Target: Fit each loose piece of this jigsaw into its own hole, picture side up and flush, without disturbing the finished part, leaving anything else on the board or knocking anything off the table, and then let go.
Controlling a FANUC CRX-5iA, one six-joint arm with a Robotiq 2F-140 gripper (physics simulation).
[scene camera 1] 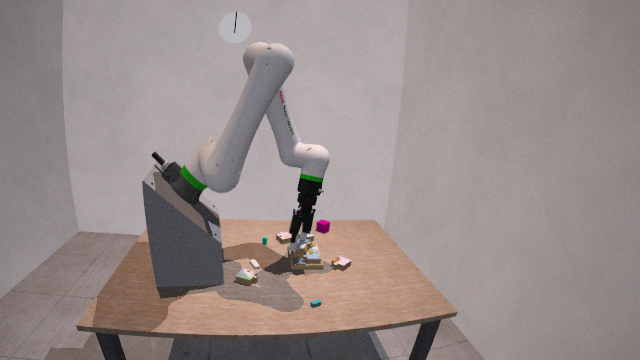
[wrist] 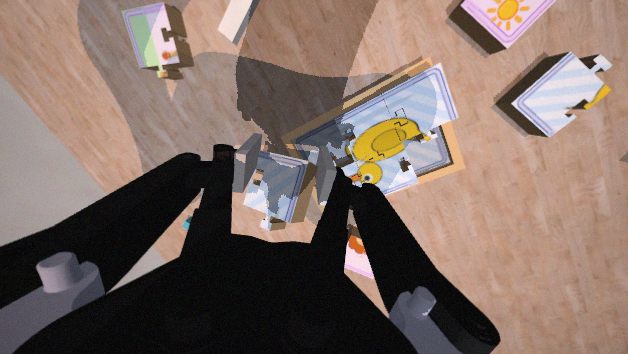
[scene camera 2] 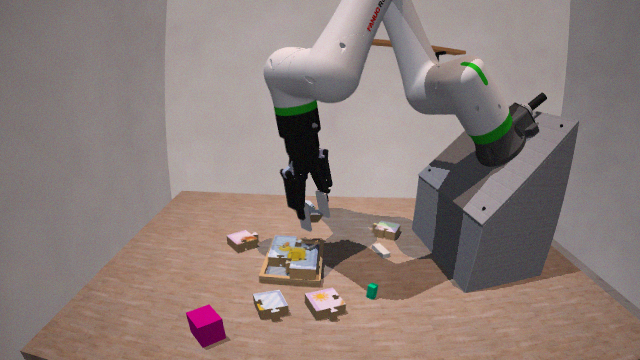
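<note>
My gripper (scene camera 1: 299,241) (scene camera 2: 315,214) (wrist: 289,153) is shut on a pale blue striped jigsaw piece (wrist: 280,185), picture side up. In the wrist view the held piece is beside the tray's left end, raised above the table. The wooden tray (scene camera 2: 290,281) (wrist: 457,165) holds the finished part, a yellow duck (scene camera 2: 295,252) (wrist: 385,142) on blue stripes. An open hole shows at the tray's front left in scene camera 2; its back right corner is shaded and also looks open. A loose striped piece with a yellow edge (scene camera 2: 270,301) (wrist: 555,95) lies picture side up in front of the tray.
Around the tray lie a sun piece (scene camera 2: 325,300) (wrist: 507,10), a pink-orange piece (scene camera 1: 341,262) (scene camera 2: 242,239), a green-pink piece (scene camera 1: 246,275) (wrist: 152,37), a white block (scene camera 2: 381,250) (wrist: 237,20), a green block (scene camera 2: 372,291), a teal block (scene camera 1: 316,303) and a magenta cube (scene camera 1: 323,226) (scene camera 2: 206,325).
</note>
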